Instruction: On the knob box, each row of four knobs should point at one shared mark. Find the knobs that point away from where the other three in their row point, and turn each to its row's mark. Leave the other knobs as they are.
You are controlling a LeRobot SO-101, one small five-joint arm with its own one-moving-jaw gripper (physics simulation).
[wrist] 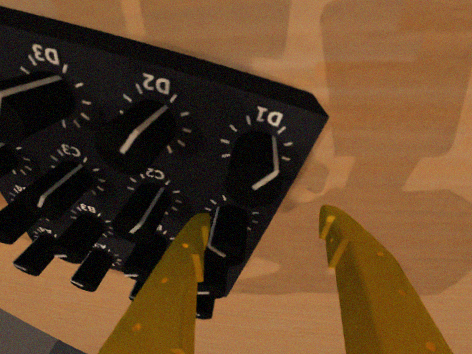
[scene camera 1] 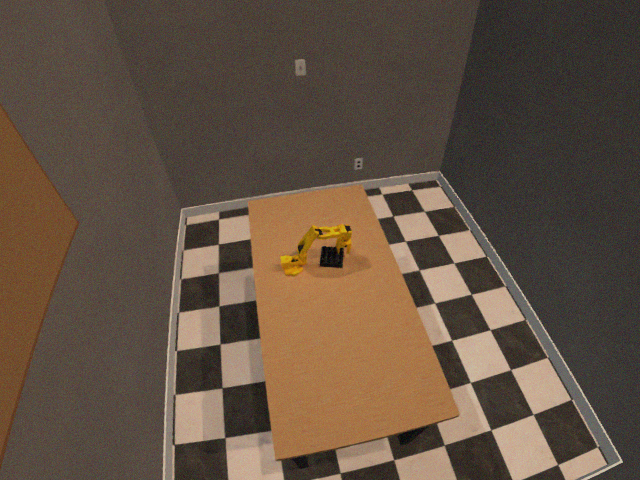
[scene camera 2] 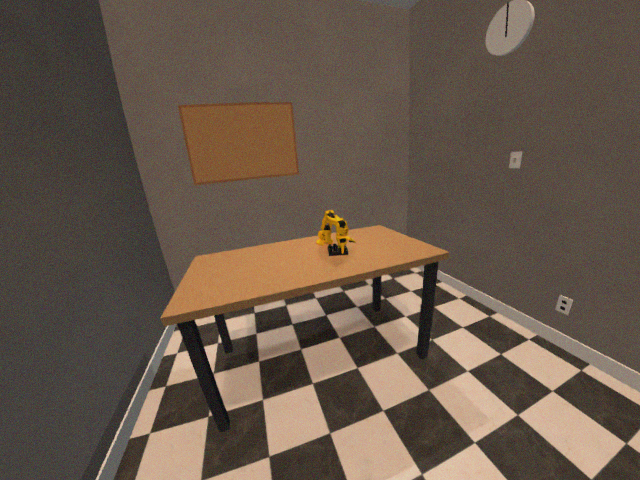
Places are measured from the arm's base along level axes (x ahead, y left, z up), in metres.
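Pixels of known places: hand, its tool point: (wrist: 209, 226) (scene camera 1: 339, 253) (scene camera 2: 339, 249); arm's base, origin of its link: (scene camera 1: 296, 266) (scene camera 2: 325, 243).
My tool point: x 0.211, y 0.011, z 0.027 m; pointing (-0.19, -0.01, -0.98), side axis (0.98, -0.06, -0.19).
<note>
For each thing: its top centre in the pictures, then the offset to it from my tool point. "spot": a spot on its surface instead. Level surfaces: height alone.
- black knob box, centre of its top: (wrist: 94, 246) (scene camera 1: 331, 253) (scene camera 2: 337, 245) 0.036 m back, 0.000 m left, 0.011 m up
- D2, centre of its top: (wrist: 122, 152) 0.010 m back, 0.035 m left, 0.011 m up
- D3, a spot on its surface: (wrist: 47, 100) spot: 0.030 m back, 0.043 m left, 0.003 m up
- C3, centre of its top: (wrist: 38, 206) 0.044 m back, 0.017 m left, 0.011 m up
- wooden table, height of its surface: 0.027 m down
- box's corner, a spot on its surface: (wrist: 320, 112) spot: 0.030 m ahead, 0.036 m left, 0.006 m down
The black knob box (scene camera 1: 331, 258) (scene camera 2: 333, 252) (wrist: 202, 117) lies on the table. In the wrist view, knobs D1 (wrist: 252, 162), D2 (wrist: 142, 130) and D3 (wrist: 47, 100) each point to the tick just right of their label as drawn. Knobs C2 (wrist: 145, 207) and C3 (wrist: 62, 185) point similarly up-right; the knob beside C2, in the C1 place (wrist: 231, 230), points more to the upper left. My gripper (scene camera 1: 347, 251) (scene camera 2: 342, 251) (wrist: 264, 215) is open and empty, its left jaw over that knob's left side, its right jaw past the box edge. D4 is out of the wrist view; A and B pointers are mostly unclear.
The wooden table (scene camera 1: 356, 351) (scene camera 2: 258, 276) carries the box and the yellow arm (scene camera 1: 307, 241) (scene camera 2: 325, 227). In the wrist view the box's corner (wrist: 320, 112) is at the upper right, with table wood (wrist: 400, 175) beyond it. Tall knobs stand close together left of the gripper.
</note>
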